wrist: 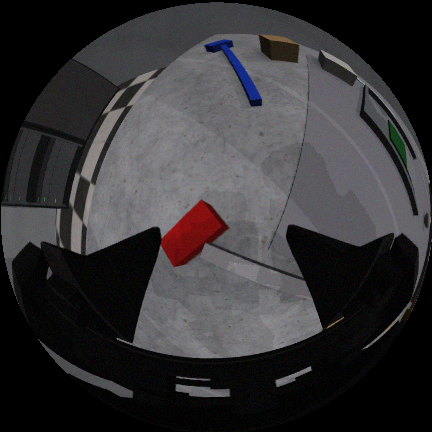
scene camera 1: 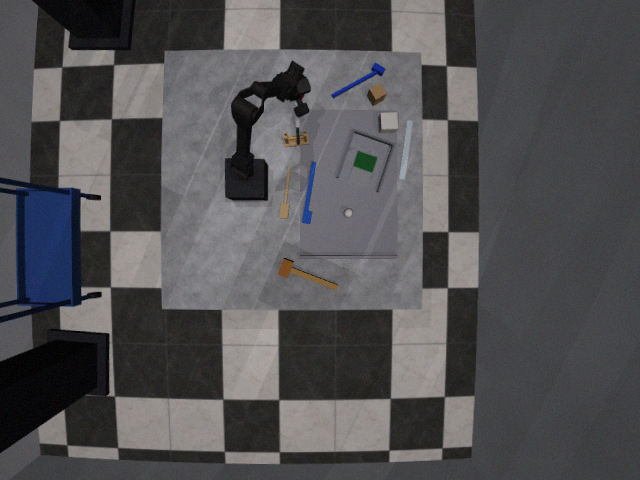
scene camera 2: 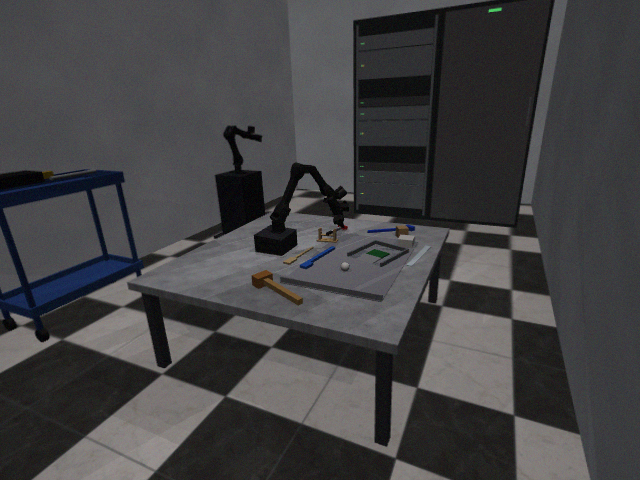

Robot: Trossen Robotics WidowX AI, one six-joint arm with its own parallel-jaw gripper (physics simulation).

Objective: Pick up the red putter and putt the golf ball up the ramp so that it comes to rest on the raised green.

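Places are measured from the arm's base along level axes (x ahead, y left, z up), in metres.
Pixels of known places: gripper, fingertip midpoint: (wrist: 225, 232) (scene camera 1: 301, 96) (scene camera 2: 343, 223); arm's base at its link origin: (scene camera 1: 245, 172) (scene camera 2: 278, 230).
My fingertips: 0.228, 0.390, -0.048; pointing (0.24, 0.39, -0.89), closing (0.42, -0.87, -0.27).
For each thing: its middle in the pictures, then the offset to it from my fingertips, as dx, dy, dz. "pt": a spot on its surface instead.
- red putter at the middle of its body: (wrist: 313, 281) (scene camera 1: 298, 115) -0.009, -0.086, -0.017
- white golf ball at the middle of its body: (scene camera 2: 345, 266) (scene camera 1: 348, 212) +0.253, -0.540, -0.026
- grey platform at the middle of its body: (scene camera 2: 328, 287) (scene camera 1: 349, 256) +0.270, -0.752, -0.035
- blue mallet at the middle of its body: (wrist: 228, 59) (scene camera 1: 357, 80) (scene camera 2: 390, 229) +0.270, +0.119, -0.040
- brown block at the middle of its body: (wrist: 278, 46) (scene camera 1: 376, 94) (scene camera 2: 402, 231) +0.363, +0.042, -0.020
- white block at the middle of its body: (scene camera 1: 387, 122) (scene camera 2: 406, 241) +0.426, -0.091, -0.025
- blue club at the middle of its body: (scene camera 1: 311, 192) (scene camera 2: 320, 257) +0.069, -0.450, -0.040
- tan paddle at a spot on its surface: (scene camera 1: 284, 210) pt -0.056, -0.543, -0.040
- orange mallet at the middle of its body: (scene camera 2: 278, 288) (scene camera 1: 309, 276) +0.080, -0.857, -0.030
The red putter (scene camera 1: 297, 135) (scene camera 2: 344, 227) (wrist: 192, 235) lies with its black grip end on the small wooden stand and its red head toward the table's back. My gripper (scene camera 1: 303, 97) (scene camera 2: 339, 224) (wrist: 225, 232) is open and empty, low over the head end; in the wrist view the head and the pale shaft beside it show between the fingers. The arm hides most of the head in the overhead view. The white golf ball (scene camera 1: 348, 212) (scene camera 2: 344, 266) rests on the grey platform (scene camera 1: 330, 237) (scene camera 2: 330, 282). The green (scene camera 1: 364, 161) (scene camera 2: 377, 253) (wrist: 397, 144) lies between dark walls.
The wooden stand (scene camera 1: 288, 144) (scene camera 2: 327, 240) is near the arm. A blue mallet (scene camera 1: 356, 83) (wrist: 240, 72), brown block (scene camera 1: 376, 94) (wrist: 280, 49) and white block (scene camera 1: 388, 122) (wrist: 337, 66) lie at the back right. A blue club (scene camera 1: 310, 188), tan paddle (scene camera 1: 284, 210) and orange mallet (scene camera 1: 312, 277) lie toward the front.
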